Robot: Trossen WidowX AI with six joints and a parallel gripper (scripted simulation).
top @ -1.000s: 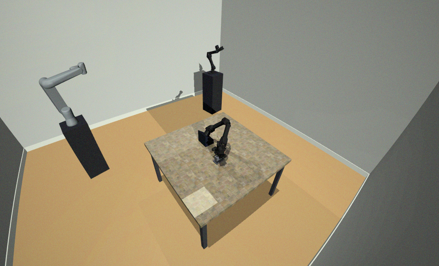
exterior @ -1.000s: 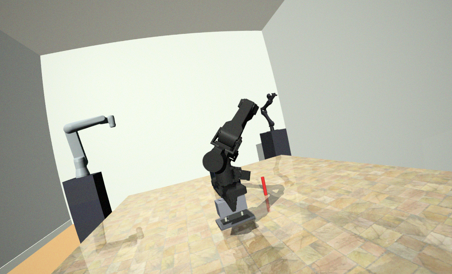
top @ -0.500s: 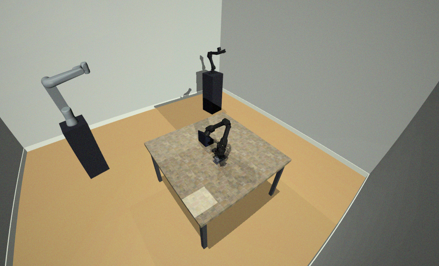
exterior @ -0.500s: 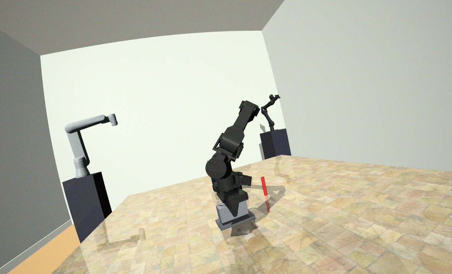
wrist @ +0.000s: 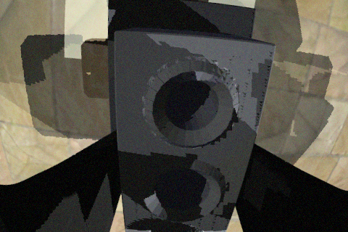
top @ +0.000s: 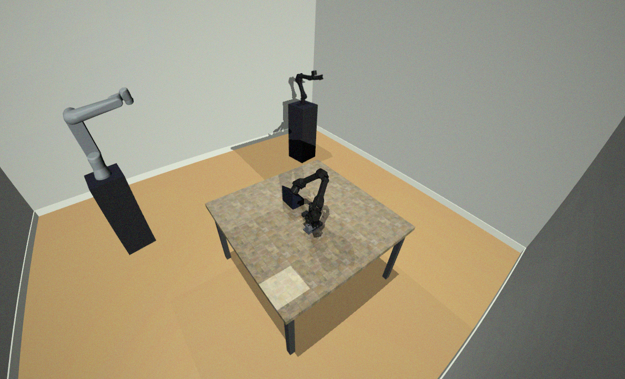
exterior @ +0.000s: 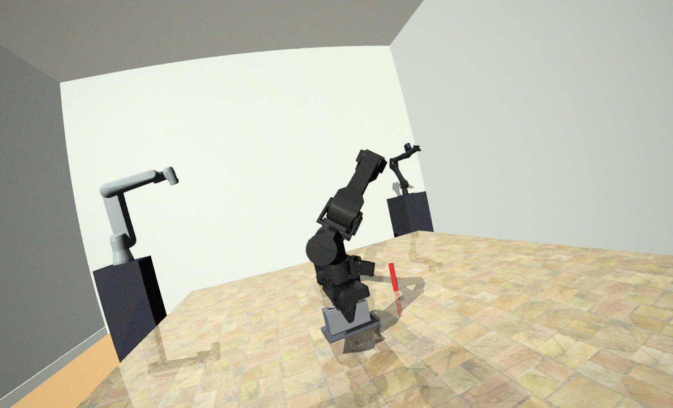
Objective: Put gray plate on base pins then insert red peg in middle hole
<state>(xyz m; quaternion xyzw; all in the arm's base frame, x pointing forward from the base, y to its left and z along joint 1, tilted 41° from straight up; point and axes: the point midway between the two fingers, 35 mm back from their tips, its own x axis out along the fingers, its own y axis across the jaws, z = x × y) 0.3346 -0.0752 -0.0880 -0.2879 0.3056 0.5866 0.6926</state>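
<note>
Now: the gray plate 20 mm above my gripper tip. From my gripper tip the other things lie so: red peg 80 mm behind, 200 mm to the left, 20 mm above; then base 20 mm below.
</note>
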